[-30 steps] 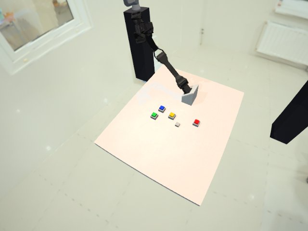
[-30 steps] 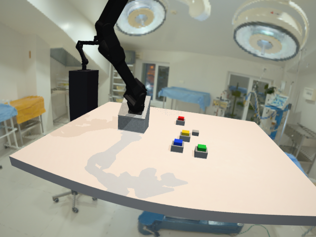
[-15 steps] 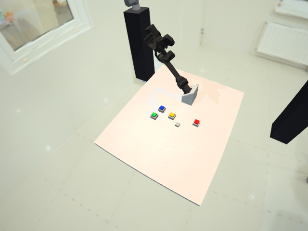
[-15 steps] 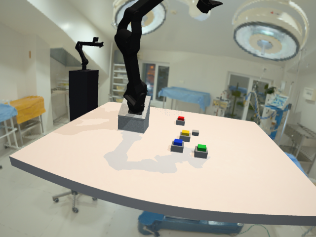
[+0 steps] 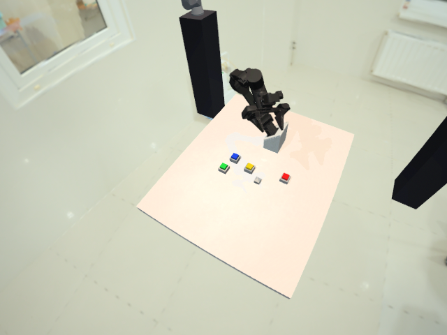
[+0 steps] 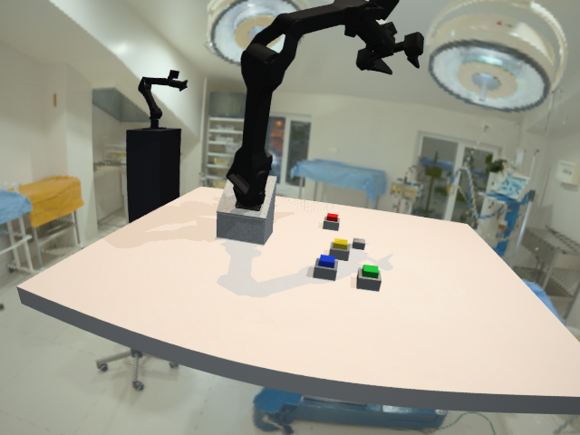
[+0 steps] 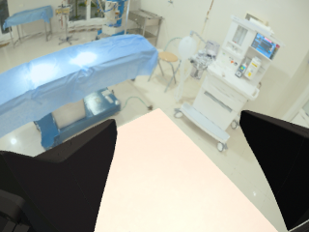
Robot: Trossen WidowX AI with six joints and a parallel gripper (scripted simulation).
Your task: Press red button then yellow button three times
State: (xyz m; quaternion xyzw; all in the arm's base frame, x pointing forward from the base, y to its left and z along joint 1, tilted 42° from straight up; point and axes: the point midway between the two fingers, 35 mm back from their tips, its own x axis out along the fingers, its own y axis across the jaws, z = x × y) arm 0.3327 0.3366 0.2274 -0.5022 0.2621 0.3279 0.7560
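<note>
Now: the red button 150 mm behind my gripper tip, 50 mm to the left of it and 450 mm below it. The rest, counted from my gripper tip: yellow button: 120 mm behind, 150 mm to the right, 450 mm below; then small grey block: 70 mm behind, 80 mm to the right, 470 mm below; then green button: 50 mm behind, 280 mm to the right, 450 mm below.
</note>
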